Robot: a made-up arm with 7 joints. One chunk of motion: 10 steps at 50 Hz.
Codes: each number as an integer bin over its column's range. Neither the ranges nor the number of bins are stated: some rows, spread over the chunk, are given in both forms.
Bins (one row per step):
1: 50 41 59 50 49 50
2: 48 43 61 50 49 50
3: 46 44 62 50 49 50
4: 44 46 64 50 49 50
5: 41 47 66 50 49 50
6: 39 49 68 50 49 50
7: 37 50 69 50 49 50
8: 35 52 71 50 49 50
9: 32 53 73 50 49 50
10: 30 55 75 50 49 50
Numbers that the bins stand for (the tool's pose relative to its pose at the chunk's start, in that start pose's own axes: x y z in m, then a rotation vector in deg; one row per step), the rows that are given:
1: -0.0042 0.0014 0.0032 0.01 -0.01 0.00
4: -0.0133 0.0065 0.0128 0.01 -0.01 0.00
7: -0.0239 0.0105 0.0224 0.01 -0.01 0.00
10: -0.0345 0.0156 0.0339 0.01 -0.01 0.00
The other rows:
2: -0.0073 0.0034 0.0071 0.01 -0.01 0.00
3: -0.0103 0.0044 0.0090 0.01 -0.01 0.00
5: -0.0179 0.0075 0.0167 0.01 -0.01 0.00
6: -0.0209 0.0095 0.0205 0.01 -0.01 0.00
8: -0.0270 0.0125 0.0263 0.01 -0.01 0.00
9: -0.0315 0.0135 0.0301 0.01 -0.01 0.00

